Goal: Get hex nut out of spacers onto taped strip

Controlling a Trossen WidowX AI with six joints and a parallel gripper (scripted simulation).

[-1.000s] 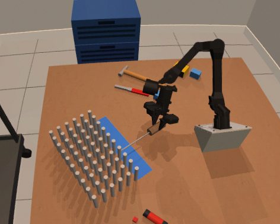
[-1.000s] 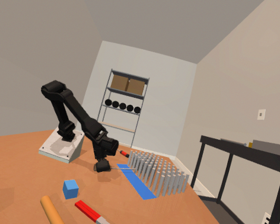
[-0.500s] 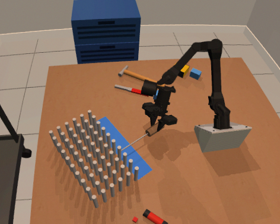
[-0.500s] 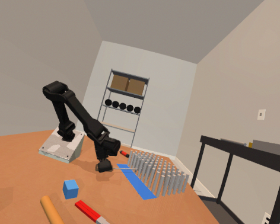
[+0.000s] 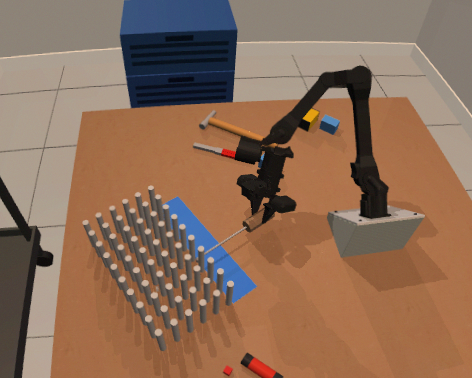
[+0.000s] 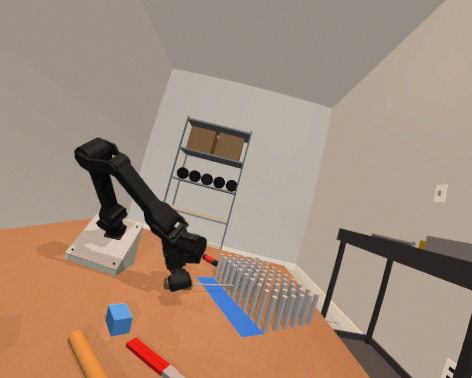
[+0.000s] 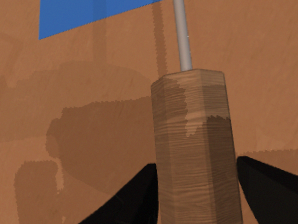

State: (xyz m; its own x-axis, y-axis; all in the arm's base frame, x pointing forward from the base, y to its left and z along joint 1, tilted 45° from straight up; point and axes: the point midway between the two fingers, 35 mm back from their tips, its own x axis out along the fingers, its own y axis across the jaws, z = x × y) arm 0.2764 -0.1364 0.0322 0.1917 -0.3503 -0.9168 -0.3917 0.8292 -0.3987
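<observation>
My gripper tip is 160 mm short of the blue taped strip, 30 mm to the right of it and 40 mm above it. Round my gripper tip: small red cube (170 mm ahead, 380 mm to the left, 30 mm below); then hex nut (300 mm ahead, 140 mm to the left, 30 mm below); then rod (90 mm ahead, 40 mm to the left).
</observation>
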